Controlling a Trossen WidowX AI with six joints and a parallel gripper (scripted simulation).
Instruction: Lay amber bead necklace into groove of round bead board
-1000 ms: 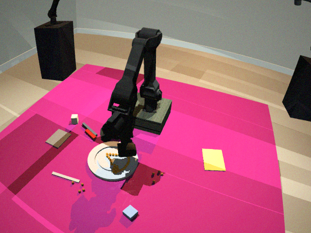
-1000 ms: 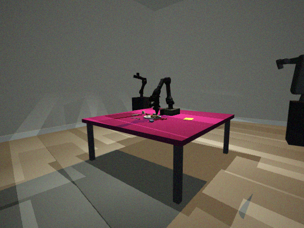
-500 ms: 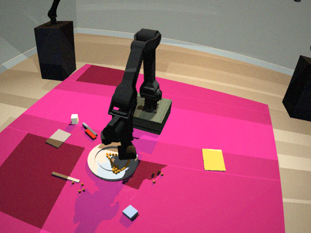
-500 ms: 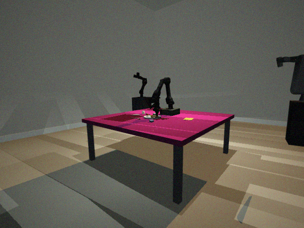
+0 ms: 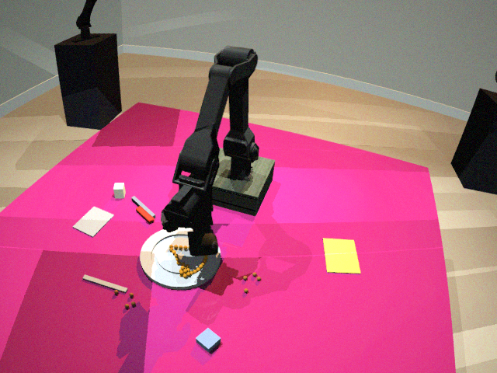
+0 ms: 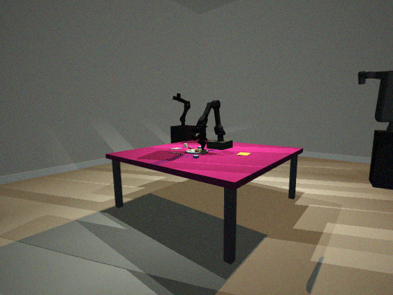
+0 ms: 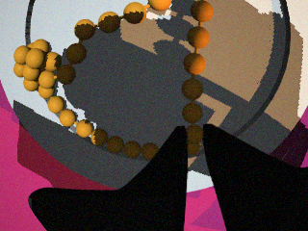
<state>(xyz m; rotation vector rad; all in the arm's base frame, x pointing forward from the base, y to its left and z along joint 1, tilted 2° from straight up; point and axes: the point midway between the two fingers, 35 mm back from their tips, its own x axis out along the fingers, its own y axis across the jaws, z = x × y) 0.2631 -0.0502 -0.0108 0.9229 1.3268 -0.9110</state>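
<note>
Right now my gripper tip is 30 mm short of the round bead board, 40 mm to the left of it and 10 mm above it. From my gripper tip the other things lie so: white block 120 mm behind, 100 mm to the right; then red-handled tool 100 mm behind, 190 mm to the right, 10 mm below; then white strip 170 mm ahead, 190 mm to the right, 10 mm below.
</note>
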